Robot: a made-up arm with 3 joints. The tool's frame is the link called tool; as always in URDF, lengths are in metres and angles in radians. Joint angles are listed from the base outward.
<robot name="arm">
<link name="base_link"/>
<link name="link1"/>
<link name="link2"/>
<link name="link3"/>
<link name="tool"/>
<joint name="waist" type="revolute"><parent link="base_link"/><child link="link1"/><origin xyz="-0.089 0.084 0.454"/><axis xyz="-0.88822 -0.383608 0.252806"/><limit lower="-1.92" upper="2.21"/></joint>
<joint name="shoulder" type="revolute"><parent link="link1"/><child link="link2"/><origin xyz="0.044 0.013 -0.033"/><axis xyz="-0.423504 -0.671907 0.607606"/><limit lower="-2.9" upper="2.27"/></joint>
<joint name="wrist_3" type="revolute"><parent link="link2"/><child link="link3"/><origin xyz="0.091 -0.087 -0.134"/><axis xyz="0 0 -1"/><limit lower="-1.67" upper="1.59"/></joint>
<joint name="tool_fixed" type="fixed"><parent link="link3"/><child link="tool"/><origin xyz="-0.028 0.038 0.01" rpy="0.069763 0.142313 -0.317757"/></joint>
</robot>
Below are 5 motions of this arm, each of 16 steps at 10 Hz.
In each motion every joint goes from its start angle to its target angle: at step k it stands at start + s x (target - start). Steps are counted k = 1, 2, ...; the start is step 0. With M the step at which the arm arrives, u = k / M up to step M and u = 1 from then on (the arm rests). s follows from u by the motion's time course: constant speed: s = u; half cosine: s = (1 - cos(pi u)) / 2; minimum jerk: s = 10 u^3 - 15 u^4 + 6 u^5.
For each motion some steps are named. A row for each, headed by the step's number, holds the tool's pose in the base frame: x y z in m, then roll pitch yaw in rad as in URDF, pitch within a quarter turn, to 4 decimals.
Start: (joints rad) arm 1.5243 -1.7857 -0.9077
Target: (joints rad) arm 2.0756 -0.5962 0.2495
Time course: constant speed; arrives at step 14
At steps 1, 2, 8, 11, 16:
1: -0.0763 -0.0333 0.3568 -0.2432 0.0535 -0.4399
2: -0.0647 -0.0419 0.3690 -0.3214 -0.0214 -0.4548
8: 0.0060 -0.0533 0.4556 -0.7307 -0.5567 -0.3599
11: 0.0375 -0.0315 0.4986 -0.9824 -0.8226 -0.1385
16: 0.0633 0.0068 0.5334 -1.3879 -1.0158 0.3026

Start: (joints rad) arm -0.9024 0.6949 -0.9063
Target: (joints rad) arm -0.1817 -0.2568 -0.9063
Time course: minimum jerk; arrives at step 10
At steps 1, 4, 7, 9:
1: 0.0242 0.0962 0.2879 0.3510 -0.3216 0.5996
4: 0.0013 0.0836 0.2761 0.3964 -0.1461 0.5919
7: -0.0388 0.0562 0.2707 0.4348 0.1433 0.5091
9: -0.0504 0.0484 0.2724 0.4342 0.2226 0.4650

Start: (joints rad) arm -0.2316 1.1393 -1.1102
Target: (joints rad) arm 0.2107 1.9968 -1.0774
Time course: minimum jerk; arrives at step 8
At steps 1, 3, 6, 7, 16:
1: 0.1038 0.0445 0.3994 -0.7103 0.0371 1.3312
3: 0.1114 0.0653 0.4406 -0.9507 0.1843 1.4469
6: 0.0848 0.1464 0.5056 -1.4539 0.6279 1.6485
7: 0.0766 0.1590 0.5091 -1.5204 0.6973 1.6681
16: 0.0750 0.1613 0.5096 -1.5326 0.7102 1.6715

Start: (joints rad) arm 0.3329 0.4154 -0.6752
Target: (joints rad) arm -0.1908 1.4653 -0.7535
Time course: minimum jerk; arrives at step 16
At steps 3, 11, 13, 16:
3: 0.0728 0.0064 0.3728 -0.5392 0.0376 0.7101
11: 0.1041 0.0681 0.4187 -0.8331 -0.1229 1.1925
13: 0.1048 0.0778 0.4298 -0.9041 -0.1426 1.2658
16: 0.1048 0.0812 0.4341 -0.9319 -0.1489 1.2922

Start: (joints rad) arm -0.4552 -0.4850 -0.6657
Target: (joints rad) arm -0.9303 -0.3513 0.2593
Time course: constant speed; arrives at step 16
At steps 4, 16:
4: -0.0889 0.1404 0.2820 0.8704 0.6785 0.0779
16: -0.0636 0.1967 0.2991 0.6429 1.2476 -0.5563

